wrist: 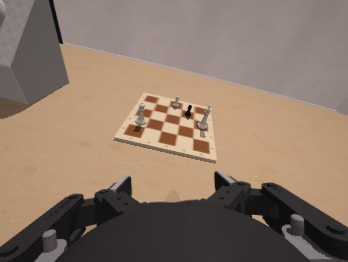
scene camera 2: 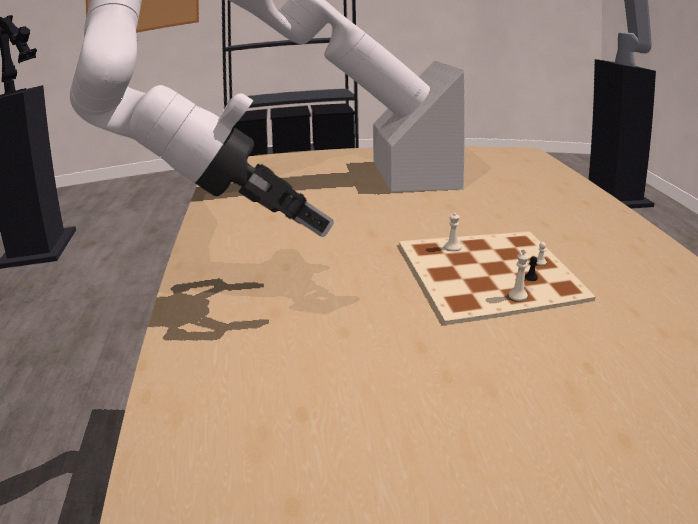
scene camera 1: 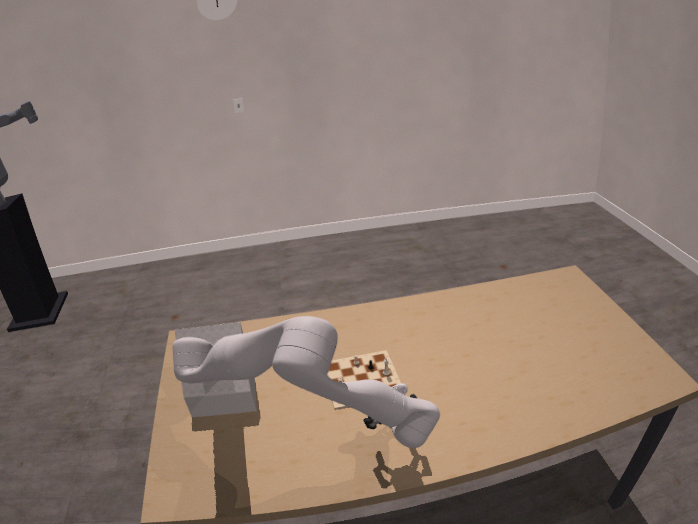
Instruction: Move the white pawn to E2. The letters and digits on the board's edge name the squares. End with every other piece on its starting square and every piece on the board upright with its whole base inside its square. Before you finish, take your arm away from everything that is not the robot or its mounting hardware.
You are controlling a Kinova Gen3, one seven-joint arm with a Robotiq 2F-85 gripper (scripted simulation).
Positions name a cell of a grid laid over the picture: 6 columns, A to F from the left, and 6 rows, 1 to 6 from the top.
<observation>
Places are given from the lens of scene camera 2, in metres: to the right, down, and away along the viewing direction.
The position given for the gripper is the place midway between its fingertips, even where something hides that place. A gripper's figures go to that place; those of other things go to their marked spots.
gripper (scene camera 2: C3): -0.04, -0.04, 0.64
chessboard (scene camera 2: E4): 0.15, 0.03, 0.68
</observation>
